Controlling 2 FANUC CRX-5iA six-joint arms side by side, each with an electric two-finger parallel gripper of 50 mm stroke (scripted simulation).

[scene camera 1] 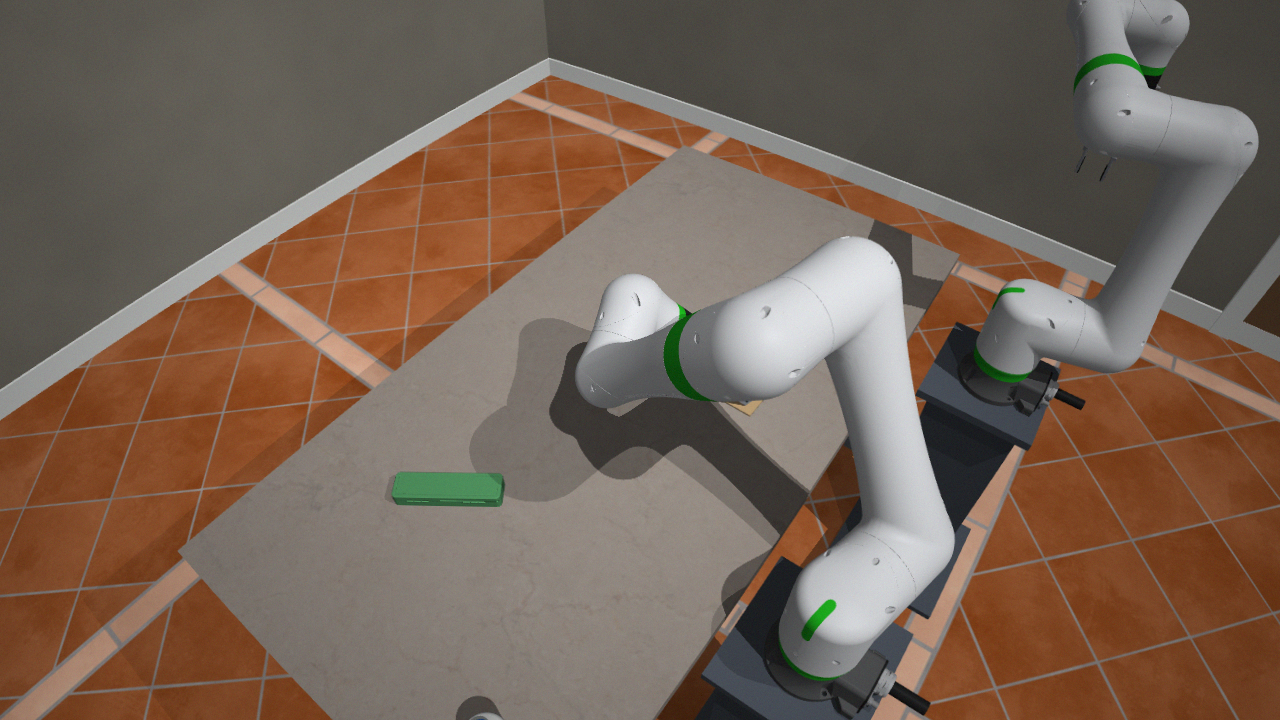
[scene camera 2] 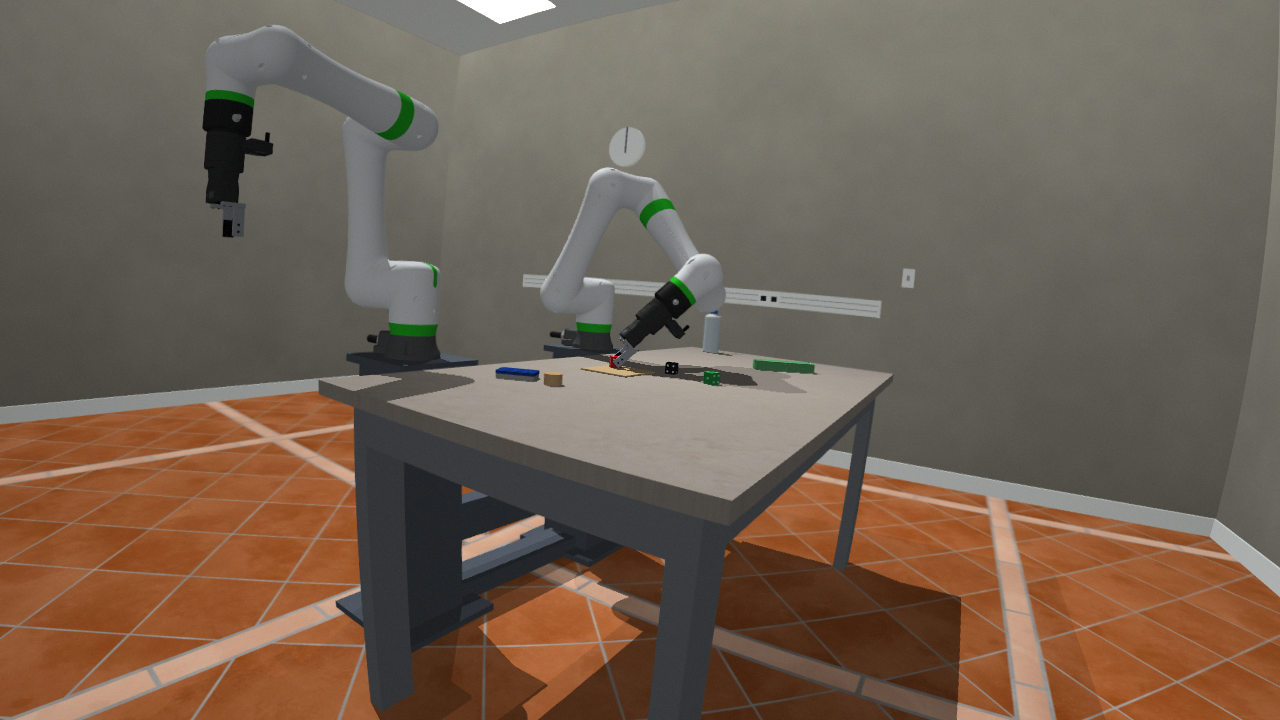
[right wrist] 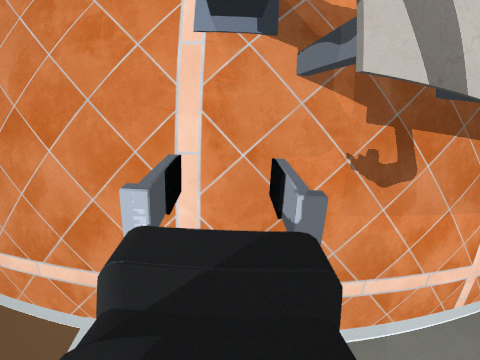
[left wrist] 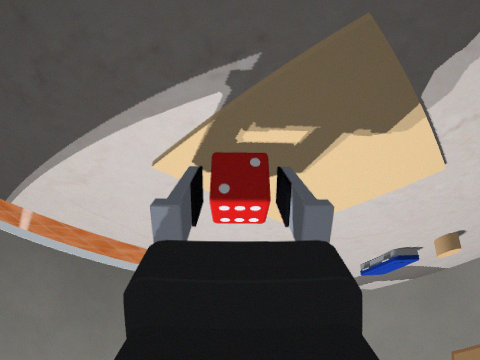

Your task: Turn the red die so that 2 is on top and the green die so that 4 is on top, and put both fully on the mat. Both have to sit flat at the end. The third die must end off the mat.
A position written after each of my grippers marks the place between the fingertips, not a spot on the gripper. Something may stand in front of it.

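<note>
In scene camera 2 I can see my left gripper [scene camera 2: 613, 363], and my right gripper [scene camera 2: 232, 236] is there too. The left wrist view shows my left gripper [left wrist: 239, 184] along with a tan mat [left wrist: 343, 115]. As for the right wrist view, it shows my right gripper [right wrist: 225, 175], but the tan mat is out of frame in the right wrist view.
</note>
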